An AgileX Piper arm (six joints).
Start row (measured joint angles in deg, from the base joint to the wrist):
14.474, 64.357, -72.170, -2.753, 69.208, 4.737
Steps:
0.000, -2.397, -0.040, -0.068, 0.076, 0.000
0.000, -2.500, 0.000, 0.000, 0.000, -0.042
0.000, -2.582, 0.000, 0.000, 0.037, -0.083
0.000, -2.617, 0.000, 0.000, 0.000, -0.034
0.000, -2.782, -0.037, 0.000, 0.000, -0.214
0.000, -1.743, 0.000, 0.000, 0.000, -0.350
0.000, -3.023, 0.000, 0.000, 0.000, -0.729
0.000, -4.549, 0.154, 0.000, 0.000, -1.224
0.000, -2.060, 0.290, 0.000, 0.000, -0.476
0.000, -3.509, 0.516, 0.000, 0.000, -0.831
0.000, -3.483, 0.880, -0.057, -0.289, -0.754
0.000, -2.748, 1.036, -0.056, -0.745, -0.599
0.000, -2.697, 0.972, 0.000, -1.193, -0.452
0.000, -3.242, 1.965, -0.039, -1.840, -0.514
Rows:
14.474, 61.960, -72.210, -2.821, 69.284, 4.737
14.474, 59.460, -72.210, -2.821, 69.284, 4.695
14.474, 56.878, -72.210, -2.821, 69.321, 4.612
14.474, 54.261, -72.210, -2.821, 69.321, 4.578
14.474, 51.479, -72.247, -2.821, 69.321, 4.364
14.474, 49.736, -72.247, -2.821, 69.321, 4.014
14.474, 46.713, -72.247, -2.821, 69.321, 3.285
14.474, 42.164, -72.093, -2.821, 69.321, 2.061
14.474, 40.104, -71.803, -2.821, 69.321, 1.585
14.474, 36.595, -71.287, -2.821, 69.321, 0.754
14.474, 33.112, -70.407, -2.878, 69.032, 0.000
14.474, 30.364, -69.371, -2.934, 68.287, -0.599
14.474, 27.667, -68.399, -2.934, 67.094, -1.051
14.474, 24.425, -66.434, -2.973, 65.254, -1.565

